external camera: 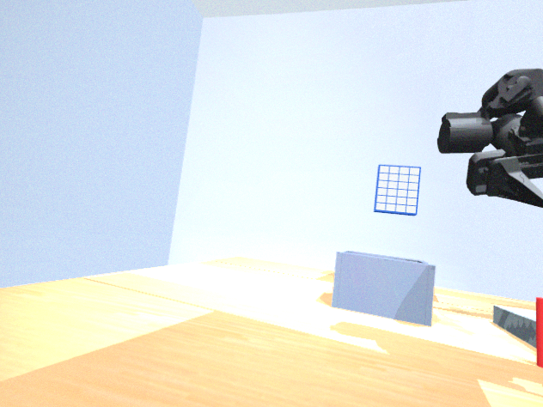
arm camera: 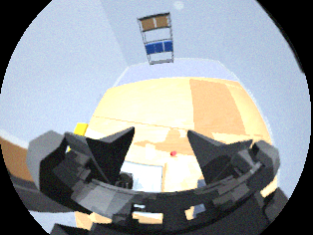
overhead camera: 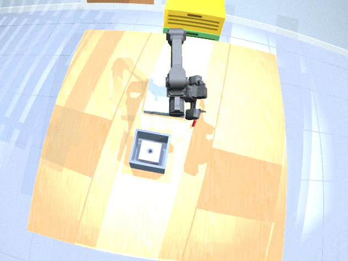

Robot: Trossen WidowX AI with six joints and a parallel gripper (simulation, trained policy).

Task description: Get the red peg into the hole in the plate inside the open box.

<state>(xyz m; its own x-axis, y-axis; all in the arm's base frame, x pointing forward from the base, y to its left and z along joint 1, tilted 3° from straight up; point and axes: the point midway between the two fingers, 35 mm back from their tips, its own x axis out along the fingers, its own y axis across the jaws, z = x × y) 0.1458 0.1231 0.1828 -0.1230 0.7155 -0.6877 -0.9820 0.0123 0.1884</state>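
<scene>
My gripper tip is now 2 cm short of the red peg, 3 cm to the left of it and 16 cm above it. Round my gripper tip: blue-grey box 19 cm ahead, 22 cm to the right, 17 cm below.
</scene>
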